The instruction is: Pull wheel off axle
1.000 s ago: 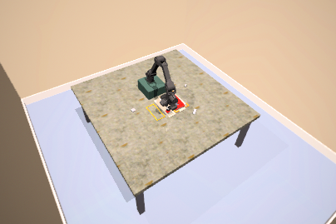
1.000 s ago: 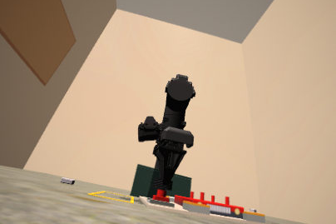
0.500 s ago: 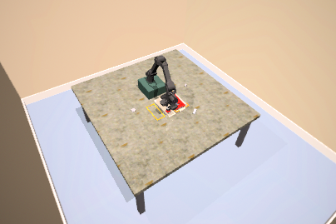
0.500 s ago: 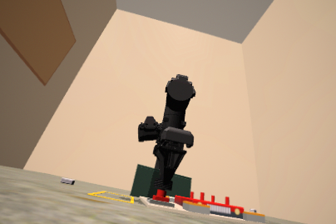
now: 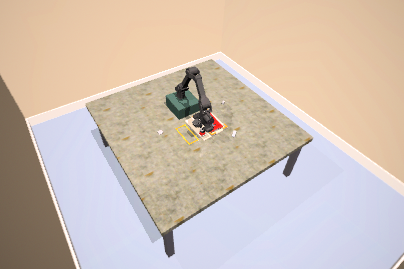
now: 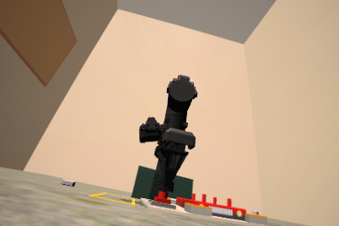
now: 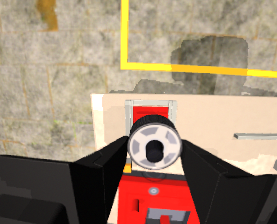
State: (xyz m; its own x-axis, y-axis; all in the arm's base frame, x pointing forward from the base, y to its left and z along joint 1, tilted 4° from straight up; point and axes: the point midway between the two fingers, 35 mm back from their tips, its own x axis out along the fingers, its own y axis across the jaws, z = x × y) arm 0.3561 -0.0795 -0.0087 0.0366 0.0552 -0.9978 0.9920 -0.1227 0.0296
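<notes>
Right now my gripper tip is right at the black tyre.
</notes>
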